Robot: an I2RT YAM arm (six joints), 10 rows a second.
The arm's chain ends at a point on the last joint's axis. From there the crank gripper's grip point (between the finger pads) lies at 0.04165 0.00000 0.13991 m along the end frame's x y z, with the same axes.
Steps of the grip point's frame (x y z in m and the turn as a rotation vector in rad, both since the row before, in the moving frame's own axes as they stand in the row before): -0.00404 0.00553 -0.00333 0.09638 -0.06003 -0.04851; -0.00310 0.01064 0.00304 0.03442 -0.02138 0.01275; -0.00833 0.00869 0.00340 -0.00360 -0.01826 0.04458; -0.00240 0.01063 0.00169 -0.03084 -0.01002 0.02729
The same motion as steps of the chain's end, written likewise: 0.00479 0.02091 -0.00483 0.09638 -0.06003 -0.04851; -0.00013 0.01496 0.00226 0.03442 -0.02138 0.01275; -0.00572 0.00639 0.00267 -0.00360 -0.01826 0.04458; -0.00092 0.00519 0.00136 -0.03084 -0.01002 0.02729
